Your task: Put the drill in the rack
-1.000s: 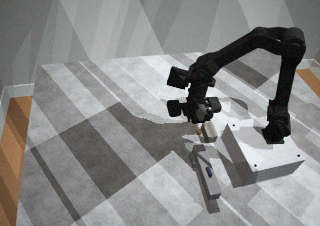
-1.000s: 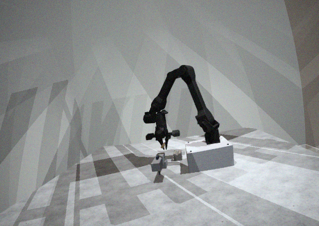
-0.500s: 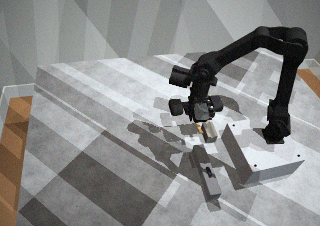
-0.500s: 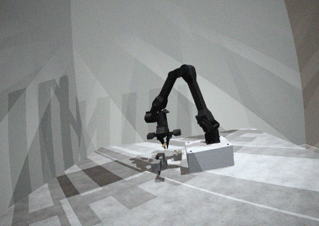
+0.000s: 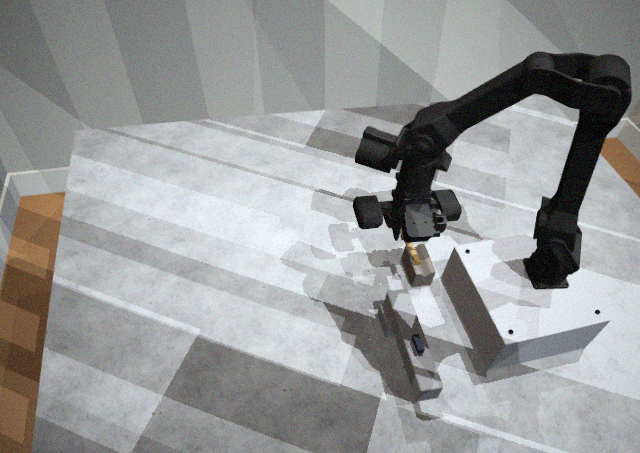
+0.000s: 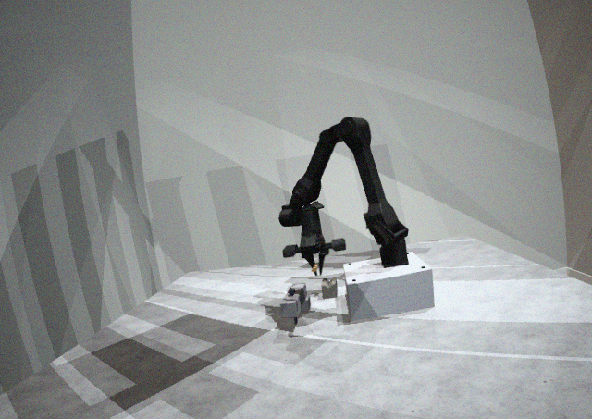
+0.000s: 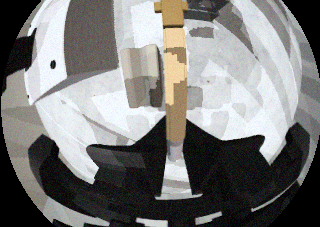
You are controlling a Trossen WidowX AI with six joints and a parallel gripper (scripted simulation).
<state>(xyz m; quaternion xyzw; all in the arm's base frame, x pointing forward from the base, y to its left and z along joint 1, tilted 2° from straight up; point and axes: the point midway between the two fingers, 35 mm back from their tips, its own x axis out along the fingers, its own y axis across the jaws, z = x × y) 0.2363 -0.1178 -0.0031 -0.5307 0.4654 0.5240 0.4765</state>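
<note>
The drill is 40 mm to the left of my gripper tip and 40 mm above it. From my gripper tip the other things lie so: housing block 210 mm to the left, 20 mm ahead, 10 mm below; then blue key 240 mm to the left, 20 mm ahead; then notched rack 40 mm to the left, 40 mm behind, 30 mm below.
</note>
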